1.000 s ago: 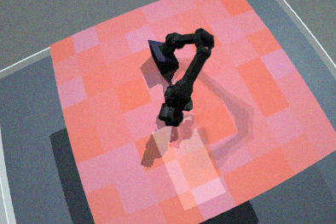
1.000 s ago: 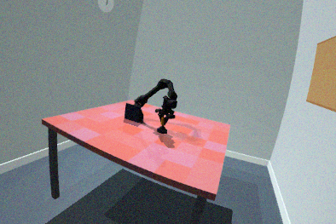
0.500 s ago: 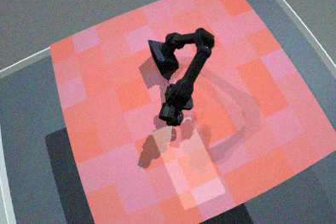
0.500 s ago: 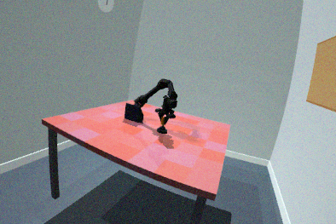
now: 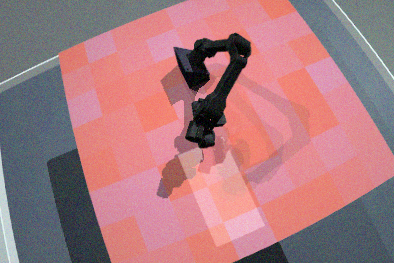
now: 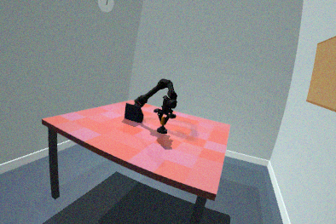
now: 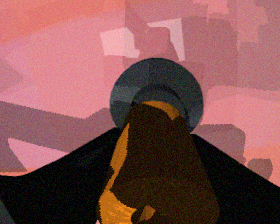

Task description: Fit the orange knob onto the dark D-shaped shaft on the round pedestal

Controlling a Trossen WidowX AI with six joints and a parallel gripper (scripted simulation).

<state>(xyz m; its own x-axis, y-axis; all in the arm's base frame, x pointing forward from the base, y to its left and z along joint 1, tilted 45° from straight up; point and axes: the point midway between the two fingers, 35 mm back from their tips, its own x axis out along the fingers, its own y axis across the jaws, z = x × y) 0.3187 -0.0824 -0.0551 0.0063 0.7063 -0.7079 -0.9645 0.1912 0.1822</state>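
The orange knob is 20 mm above my gripper tip. Round my gripper tip: round dark pedestal 40 mm below.
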